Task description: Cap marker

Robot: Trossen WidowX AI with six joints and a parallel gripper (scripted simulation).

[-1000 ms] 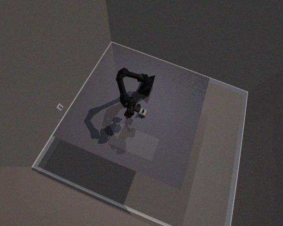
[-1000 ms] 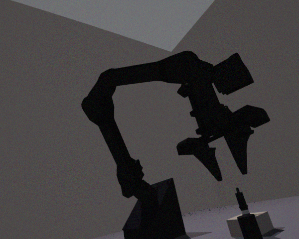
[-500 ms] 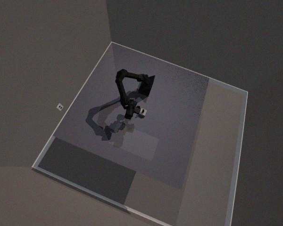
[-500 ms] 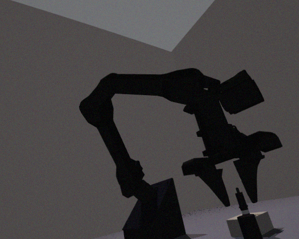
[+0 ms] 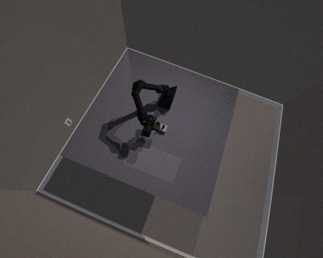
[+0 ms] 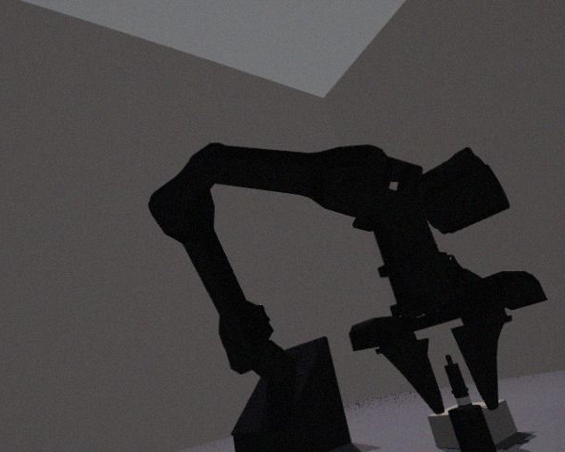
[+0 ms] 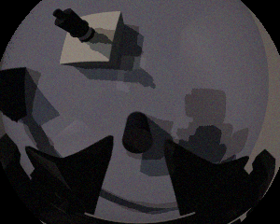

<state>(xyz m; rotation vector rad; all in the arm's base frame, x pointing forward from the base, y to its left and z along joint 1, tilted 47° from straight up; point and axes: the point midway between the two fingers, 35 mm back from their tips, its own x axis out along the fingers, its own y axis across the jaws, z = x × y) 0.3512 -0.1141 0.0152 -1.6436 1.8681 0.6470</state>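
The marker cap is 20 mm below my gripper tip. From my gripper tip the other things lie so: holder block (110 mm to the left, 60 mm behind, 30 mm below).
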